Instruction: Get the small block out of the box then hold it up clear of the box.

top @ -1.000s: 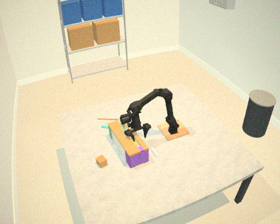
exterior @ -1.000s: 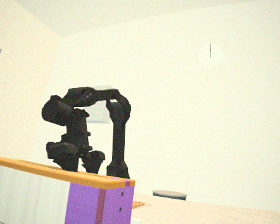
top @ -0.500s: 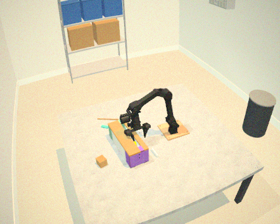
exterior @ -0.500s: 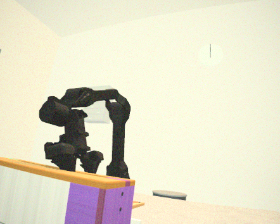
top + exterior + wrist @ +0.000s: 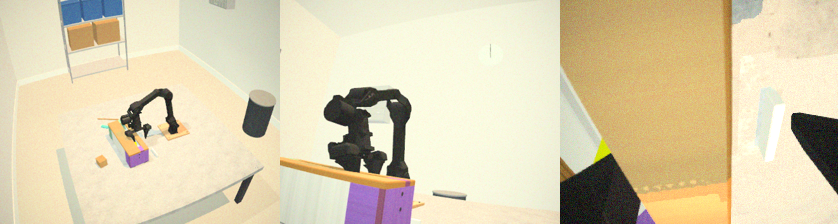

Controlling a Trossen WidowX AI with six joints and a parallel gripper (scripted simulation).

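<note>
The yellow block lies 50 mm ahead of my gripper tip and 30 mm to the left of it. From my gripper tip the other things lie so: orange cube 310 mm ahead, 40 mm to the left, 60 mm below; then box 40 mm ahead, 60 mm to the right, 30 mm below; then teal piece 190 mm ahead, 350 mm to the right, 80 mm below.
</note>
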